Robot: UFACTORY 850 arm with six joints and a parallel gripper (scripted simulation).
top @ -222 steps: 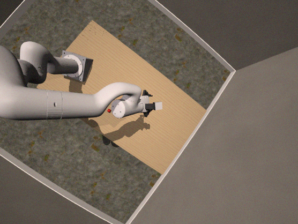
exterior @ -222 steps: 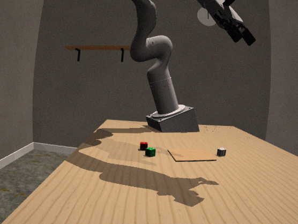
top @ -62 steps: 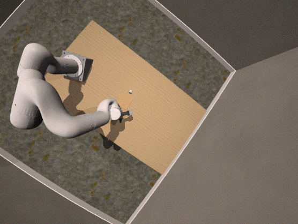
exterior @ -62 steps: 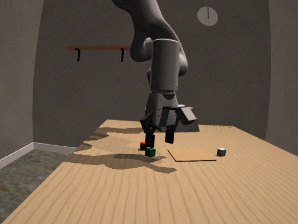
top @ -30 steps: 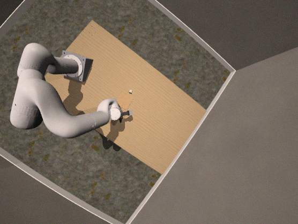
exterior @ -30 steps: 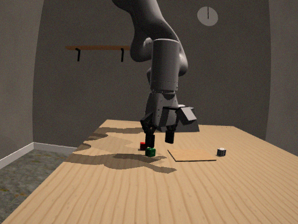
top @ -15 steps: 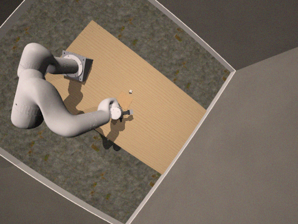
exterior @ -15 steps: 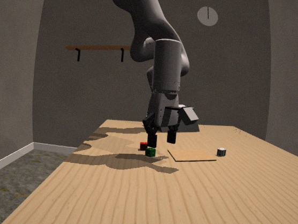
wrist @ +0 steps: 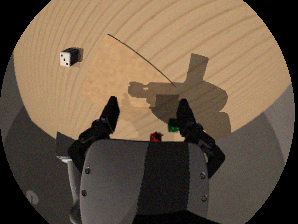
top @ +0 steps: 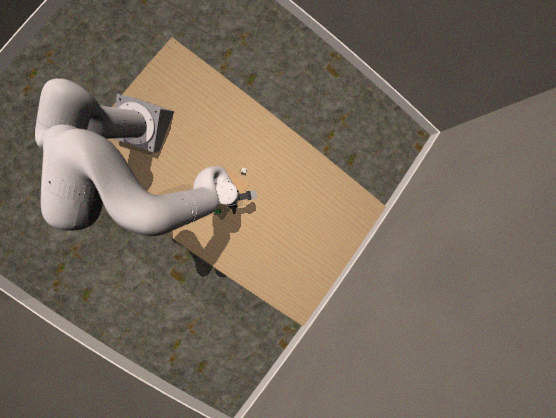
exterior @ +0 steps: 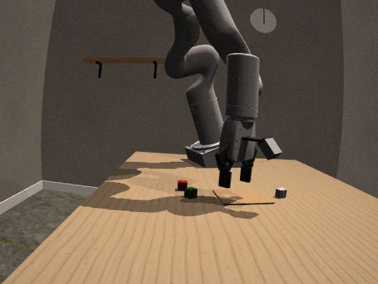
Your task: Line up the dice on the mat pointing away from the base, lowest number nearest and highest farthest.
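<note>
The white die is 3 cm behind my hand, 15 cm to the left of it and 4 cm below it. From my hand the other things lie so: red die (10 cm behind, 12 cm to the right, 4 cm below); then green die (3 cm behind, 11 cm to the right, 4 cm below); then tan mat (4 cm behind, 4 cm to the left, 5 cm below).
</note>
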